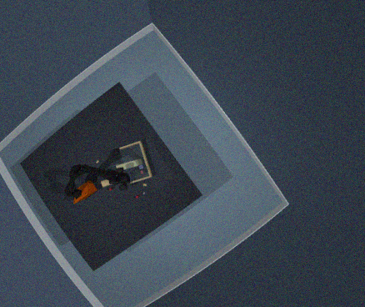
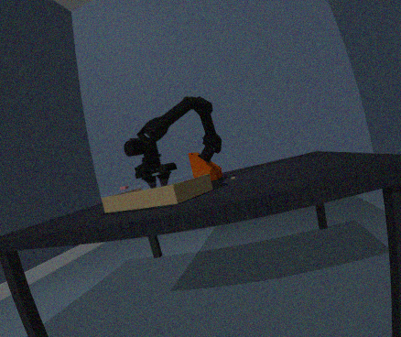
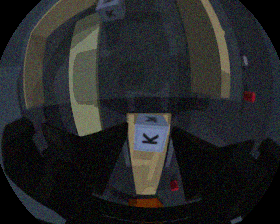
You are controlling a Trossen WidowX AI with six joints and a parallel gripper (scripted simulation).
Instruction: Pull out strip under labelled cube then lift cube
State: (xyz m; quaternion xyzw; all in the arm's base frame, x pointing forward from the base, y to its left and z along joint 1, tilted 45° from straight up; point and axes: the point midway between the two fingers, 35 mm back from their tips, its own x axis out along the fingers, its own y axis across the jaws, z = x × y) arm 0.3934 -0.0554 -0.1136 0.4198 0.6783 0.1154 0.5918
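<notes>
My gripper tip is now 110 mm past the tan strip, 40 mm to the right of it and 10 mm above it.
</notes>
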